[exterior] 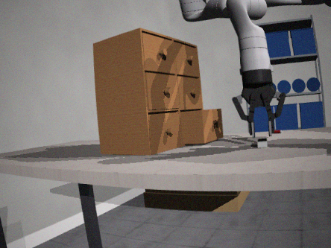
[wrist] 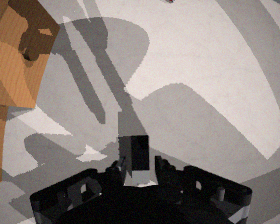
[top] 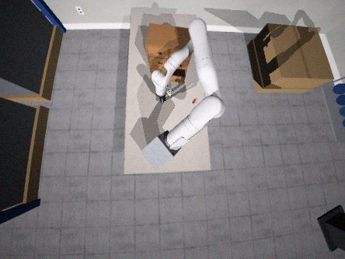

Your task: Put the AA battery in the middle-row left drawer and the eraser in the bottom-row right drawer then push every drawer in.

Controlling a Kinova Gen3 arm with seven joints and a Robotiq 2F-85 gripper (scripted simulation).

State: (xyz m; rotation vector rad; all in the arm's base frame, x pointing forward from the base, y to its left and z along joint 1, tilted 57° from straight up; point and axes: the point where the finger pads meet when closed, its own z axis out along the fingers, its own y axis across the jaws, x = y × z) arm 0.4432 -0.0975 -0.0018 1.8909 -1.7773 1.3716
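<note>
Now: the eraser 3 cm below my hand and 1 cm to the left of it. The rest, counted from my hand: red AA battery 29 cm ahead, 11 cm to the right, 8 cm above.
</note>
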